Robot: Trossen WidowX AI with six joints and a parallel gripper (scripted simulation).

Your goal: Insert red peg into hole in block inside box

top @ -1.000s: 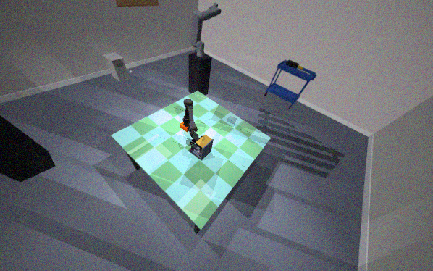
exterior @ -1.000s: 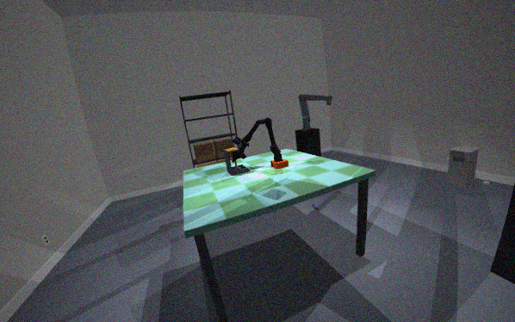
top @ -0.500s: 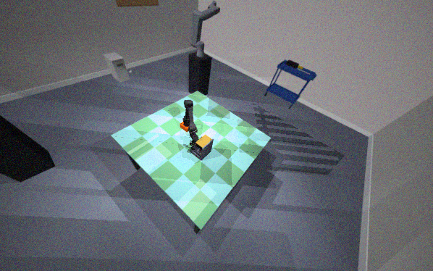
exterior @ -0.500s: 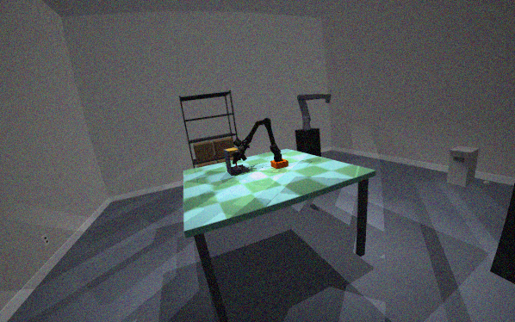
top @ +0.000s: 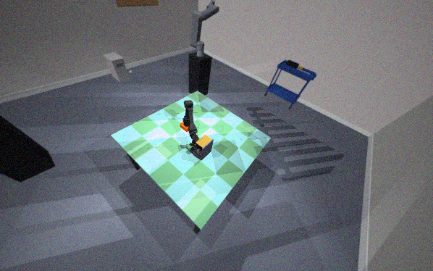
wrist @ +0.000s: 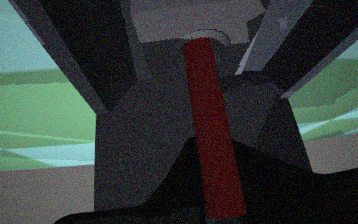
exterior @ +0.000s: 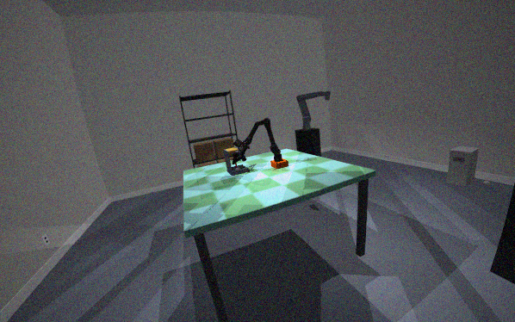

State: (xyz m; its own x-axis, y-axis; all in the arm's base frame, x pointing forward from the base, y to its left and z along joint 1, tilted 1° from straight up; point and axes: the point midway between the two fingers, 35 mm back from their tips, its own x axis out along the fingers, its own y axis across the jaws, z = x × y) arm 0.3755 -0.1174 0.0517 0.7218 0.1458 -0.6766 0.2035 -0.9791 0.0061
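Right now the orange roof is 1 cm behind my gripper tip, 1 cm to the left of it and 14 cm above it. From my gripper tip the other things lie so: red peg: 3 cm behind, 1 cm to the right, 1 cm below.
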